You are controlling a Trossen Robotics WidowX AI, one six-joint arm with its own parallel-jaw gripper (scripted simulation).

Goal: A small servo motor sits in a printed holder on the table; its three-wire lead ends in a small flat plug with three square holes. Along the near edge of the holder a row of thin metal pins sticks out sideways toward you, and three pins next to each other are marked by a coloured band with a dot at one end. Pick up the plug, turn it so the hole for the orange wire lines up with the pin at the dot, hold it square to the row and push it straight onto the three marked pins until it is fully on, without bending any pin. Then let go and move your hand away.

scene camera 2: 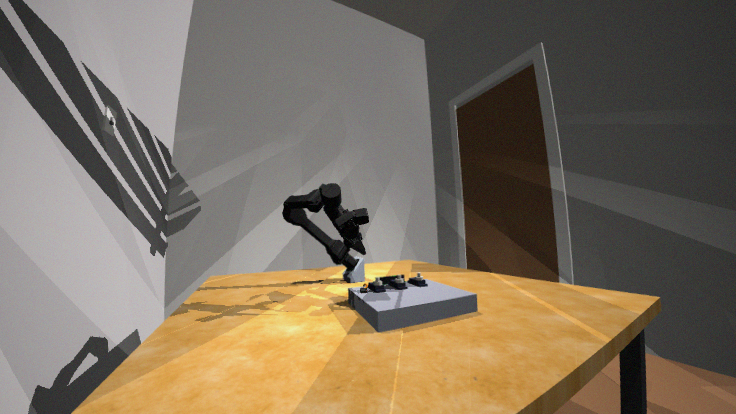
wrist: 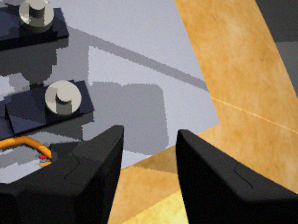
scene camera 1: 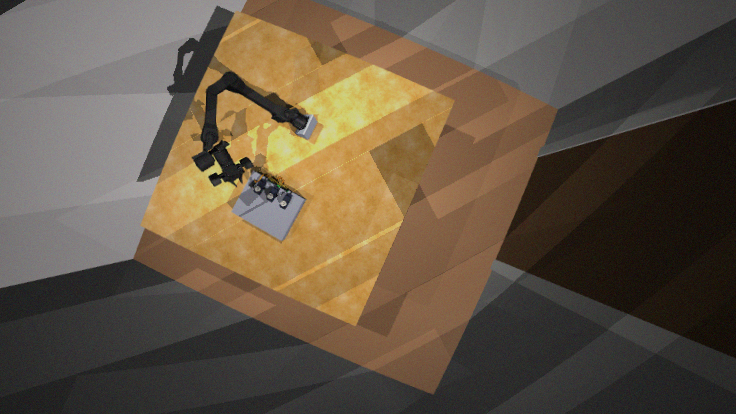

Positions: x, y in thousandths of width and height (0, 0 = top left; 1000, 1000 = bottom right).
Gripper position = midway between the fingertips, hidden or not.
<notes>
In view: my gripper (scene camera 2: 495, 610) and a grey printed holder (scene camera 2: 536, 748).
My gripper shows as well in the wrist view (wrist: 505, 614) and in scene camera 1 (scene camera 1: 325, 448). The grey printed holder shows as well in the wrist view (wrist: 475, 319) and in scene camera 1 (scene camera 1: 365, 523).
</notes>
